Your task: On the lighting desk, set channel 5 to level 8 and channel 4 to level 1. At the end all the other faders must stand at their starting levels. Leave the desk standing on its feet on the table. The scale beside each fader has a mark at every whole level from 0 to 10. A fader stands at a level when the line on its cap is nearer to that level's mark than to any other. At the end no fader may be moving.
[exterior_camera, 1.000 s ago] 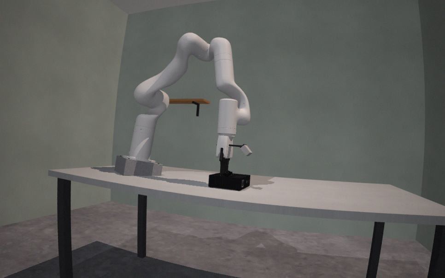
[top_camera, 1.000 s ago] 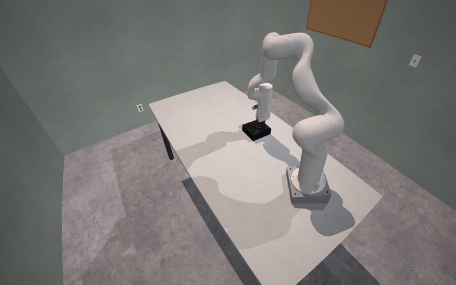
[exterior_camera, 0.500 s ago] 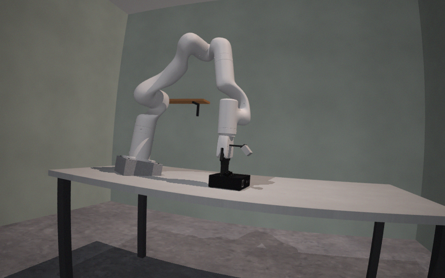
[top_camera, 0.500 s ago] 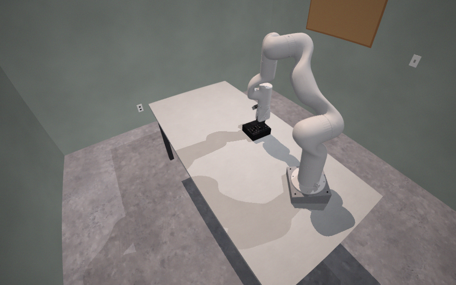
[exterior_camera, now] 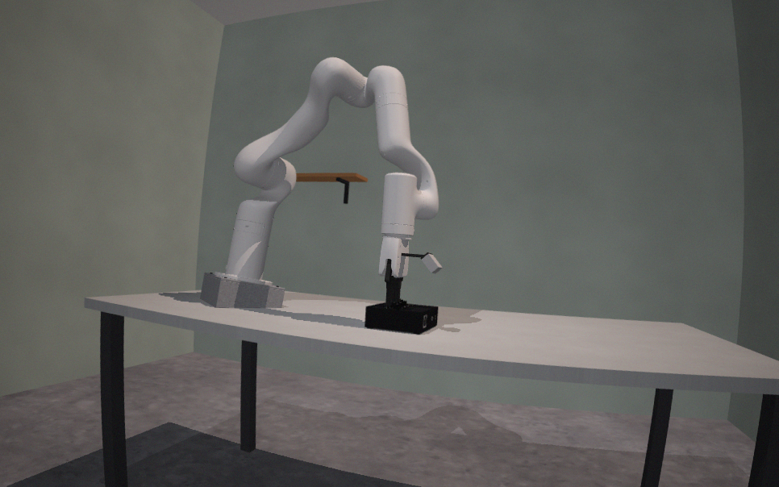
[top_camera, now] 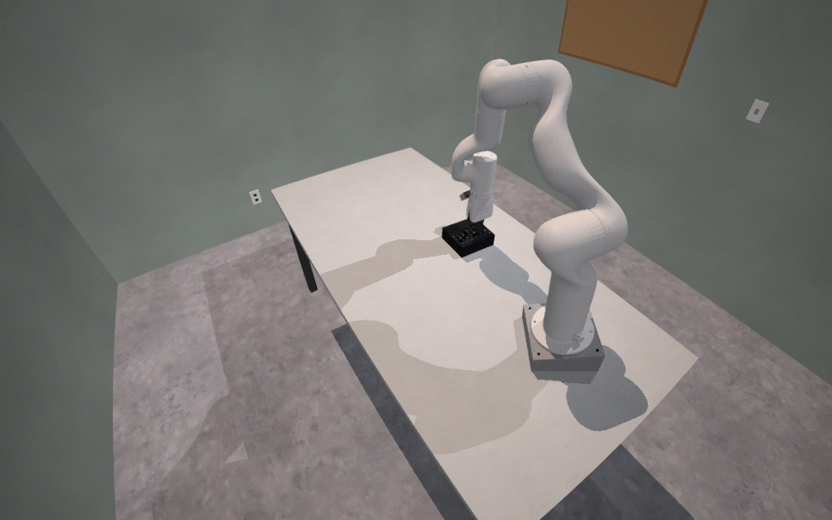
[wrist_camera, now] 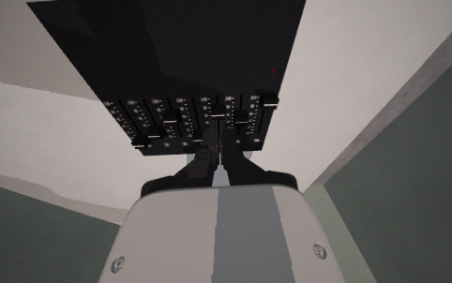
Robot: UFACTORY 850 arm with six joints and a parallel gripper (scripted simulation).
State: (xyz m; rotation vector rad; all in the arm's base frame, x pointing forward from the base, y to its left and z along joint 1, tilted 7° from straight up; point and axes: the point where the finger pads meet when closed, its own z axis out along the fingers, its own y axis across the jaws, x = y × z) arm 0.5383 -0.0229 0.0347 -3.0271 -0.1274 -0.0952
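Now: hand 20 mm short of the channel 5 fader cap and 10 mm above it. The rest, counted from my hand: channel 1 fader cap 90 mm to the left, 20 mm behind, 10 mm below; then channel 4 fader cap 20 mm to the left, 10 mm below, 10 mm behind.
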